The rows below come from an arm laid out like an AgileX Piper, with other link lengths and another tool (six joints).
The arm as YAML. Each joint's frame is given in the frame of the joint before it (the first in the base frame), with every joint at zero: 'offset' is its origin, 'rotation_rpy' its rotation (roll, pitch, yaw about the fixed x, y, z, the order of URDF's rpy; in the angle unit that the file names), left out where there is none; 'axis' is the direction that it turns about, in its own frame. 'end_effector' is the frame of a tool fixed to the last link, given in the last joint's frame.
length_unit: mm
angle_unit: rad
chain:
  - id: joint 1
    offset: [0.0, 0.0, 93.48]
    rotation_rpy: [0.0, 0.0, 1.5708]
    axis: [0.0, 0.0, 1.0]
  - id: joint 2
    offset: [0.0, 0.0, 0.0]
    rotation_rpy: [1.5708, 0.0, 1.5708]
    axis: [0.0, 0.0, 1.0]
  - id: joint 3
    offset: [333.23, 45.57, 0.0]
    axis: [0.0, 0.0, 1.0]
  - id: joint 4
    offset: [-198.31, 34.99, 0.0]
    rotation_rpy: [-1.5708, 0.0, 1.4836]
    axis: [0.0, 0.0, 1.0]
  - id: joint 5
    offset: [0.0, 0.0, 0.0]
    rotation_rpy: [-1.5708, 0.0, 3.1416]
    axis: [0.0, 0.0, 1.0]
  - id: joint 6
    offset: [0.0, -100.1, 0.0]
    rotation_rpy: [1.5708, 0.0, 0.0]
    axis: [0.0, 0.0, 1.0]
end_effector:
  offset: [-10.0, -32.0, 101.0]
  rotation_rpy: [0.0, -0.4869, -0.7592]
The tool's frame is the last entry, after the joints.
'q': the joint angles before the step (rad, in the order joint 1, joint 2, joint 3, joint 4, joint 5, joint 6). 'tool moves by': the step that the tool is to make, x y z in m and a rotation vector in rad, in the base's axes. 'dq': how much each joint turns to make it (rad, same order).
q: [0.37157, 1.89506, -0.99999, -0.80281, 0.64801, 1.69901]
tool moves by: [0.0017, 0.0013, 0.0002, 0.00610, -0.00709, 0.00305]
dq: [-0.00005, -0.00010, -0.00182, -0.00265, -0.00795, 0.00321]
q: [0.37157, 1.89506, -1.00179, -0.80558, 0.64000, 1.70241]
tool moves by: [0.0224, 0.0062, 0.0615, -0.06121, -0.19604, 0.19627]
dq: [0.02827, -0.13265, 0.00002, -0.20749, -0.04472, -0.00241]
